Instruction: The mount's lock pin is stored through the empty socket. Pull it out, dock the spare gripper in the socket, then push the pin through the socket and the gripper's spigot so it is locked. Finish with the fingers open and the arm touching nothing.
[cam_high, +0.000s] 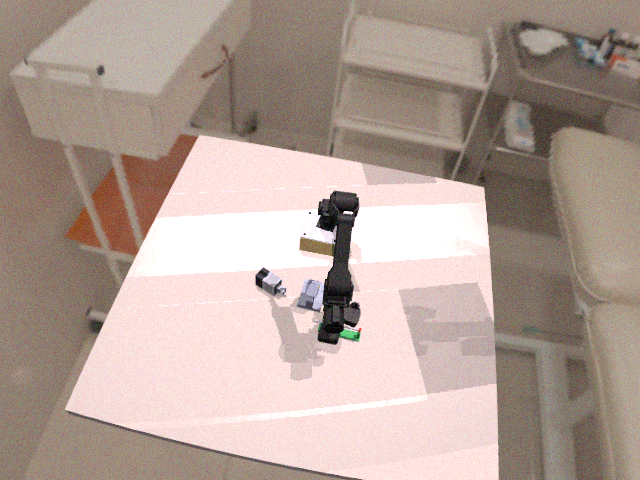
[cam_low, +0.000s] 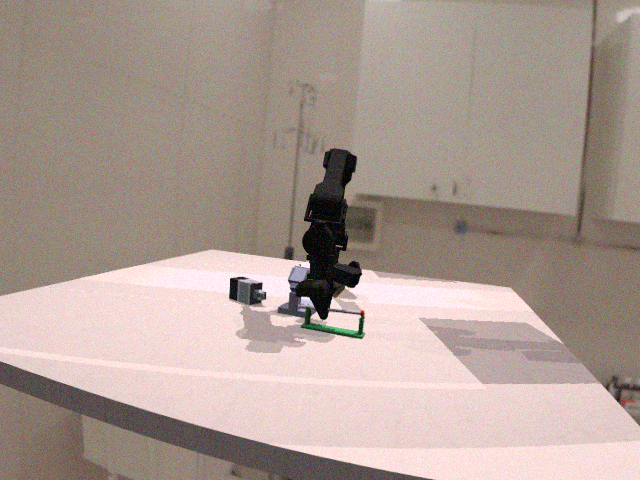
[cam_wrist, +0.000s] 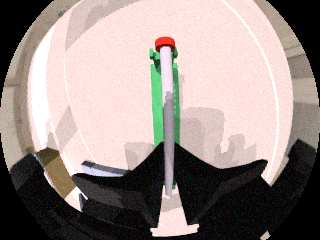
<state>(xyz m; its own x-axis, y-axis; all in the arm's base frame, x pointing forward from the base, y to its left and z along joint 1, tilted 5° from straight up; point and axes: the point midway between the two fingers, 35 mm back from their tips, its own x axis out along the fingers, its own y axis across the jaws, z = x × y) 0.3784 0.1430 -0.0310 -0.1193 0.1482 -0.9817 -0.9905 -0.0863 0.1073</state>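
My gripper tip is now 20 mm to the right of the green rack. Round my gripper tip: grey mount: 90 mm behind, 100 mm to the right, 30 mm above; spare gripper: 90 mm behind, 250 mm to the right.
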